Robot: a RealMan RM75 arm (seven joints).
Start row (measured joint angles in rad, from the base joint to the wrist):
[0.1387, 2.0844, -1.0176, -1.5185, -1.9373, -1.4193, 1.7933]
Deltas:
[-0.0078, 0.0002, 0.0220, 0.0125, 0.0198, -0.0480, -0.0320]
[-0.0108, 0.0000, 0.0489, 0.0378, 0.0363, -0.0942, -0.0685]
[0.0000, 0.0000, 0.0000, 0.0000, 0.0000, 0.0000, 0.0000]
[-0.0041, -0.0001, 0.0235, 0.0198, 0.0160, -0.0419, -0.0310]
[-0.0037, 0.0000, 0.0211, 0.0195, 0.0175, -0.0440, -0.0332]
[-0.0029, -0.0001, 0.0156, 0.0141, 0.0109, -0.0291, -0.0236]
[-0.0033, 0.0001, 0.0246, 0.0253, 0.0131, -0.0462, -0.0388]
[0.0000, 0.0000, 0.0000, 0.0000, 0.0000, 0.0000, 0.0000]
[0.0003, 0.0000, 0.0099, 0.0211, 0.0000, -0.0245, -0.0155]
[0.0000, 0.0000, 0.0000, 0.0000, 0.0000, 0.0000, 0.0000]
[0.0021, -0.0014, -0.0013, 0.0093, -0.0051, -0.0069, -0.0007]
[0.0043, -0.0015, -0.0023, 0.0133, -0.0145, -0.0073, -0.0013]
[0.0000, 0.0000, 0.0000, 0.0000, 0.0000, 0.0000, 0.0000]
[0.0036, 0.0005, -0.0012, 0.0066, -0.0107, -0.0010, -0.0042]
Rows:
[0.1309, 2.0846, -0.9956, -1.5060, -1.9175, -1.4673, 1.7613]
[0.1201, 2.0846, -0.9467, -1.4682, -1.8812, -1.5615, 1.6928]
[0.1201, 2.0846, -0.9467, -1.4682, -1.8812, -1.5615, 1.6928]
[0.1160, 2.0845, -0.9232, -1.4484, -1.8652, -1.6034, 1.6618]
[0.1123, 2.0845, -0.9021, -1.4289, -1.8477, -1.6474, 1.6286]
[0.1094, 2.0844, -0.8865, -1.4148, -1.8368, -1.6765, 1.6050]
[0.1061, 2.0845, -0.8619, -1.3895, -1.8237, -1.7227, 1.5662]
[0.1061, 2.0845, -0.8619, -1.3895, -1.8237, -1.7227, 1.5662]
[0.1064, 2.0845, -0.8520, -1.3684, -1.8237, -1.7472, 1.5507]
[0.1064, 2.0845, -0.8520, -1.3684, -1.8237, -1.7472, 1.5507]
[0.1085, 2.0831, -0.8533, -1.3591, -1.8288, -1.7541, 1.5500]
[0.1128, 2.0816, -0.8556, -1.3458, -1.8433, -1.7614, 1.5487]
[0.1128, 2.0816, -0.8556, -1.3458, -1.8433, -1.7614, 1.5487]
[0.1164, 2.0821, -0.8568, -1.3392, -1.8540, -1.7624, 1.5445]

